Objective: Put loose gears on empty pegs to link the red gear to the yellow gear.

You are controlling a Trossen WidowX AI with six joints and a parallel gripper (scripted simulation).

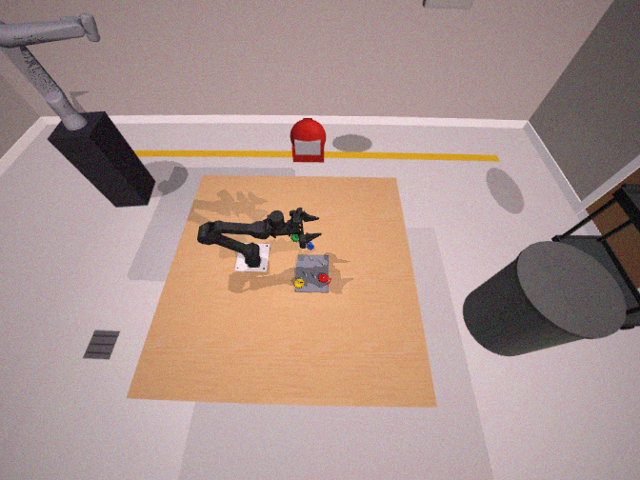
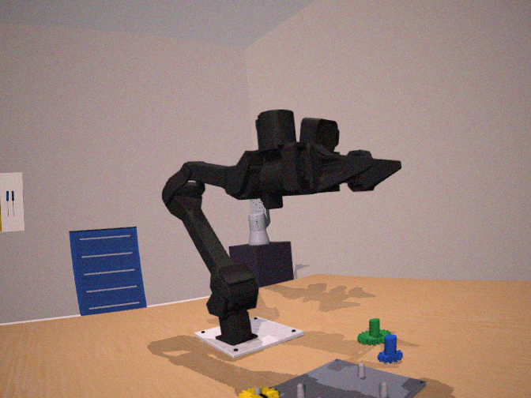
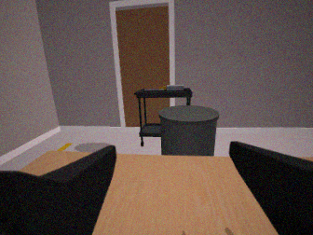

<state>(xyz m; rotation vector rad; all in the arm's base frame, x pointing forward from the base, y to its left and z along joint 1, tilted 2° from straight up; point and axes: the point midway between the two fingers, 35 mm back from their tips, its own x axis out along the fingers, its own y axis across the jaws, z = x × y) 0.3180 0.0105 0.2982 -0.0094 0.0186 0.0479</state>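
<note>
Right now my gripper tip is 50 mm past the blue gear, 70 mm to the right of it and 280 mm above it. Round my gripper tip: green gear (120 mm behind, 140 mm to the left, 280 mm below); yellow gear (120 mm behind, 150 mm to the right, 280 mm below); red gear (10 mm ahead, 130 mm to the right, 280 mm below).
</note>
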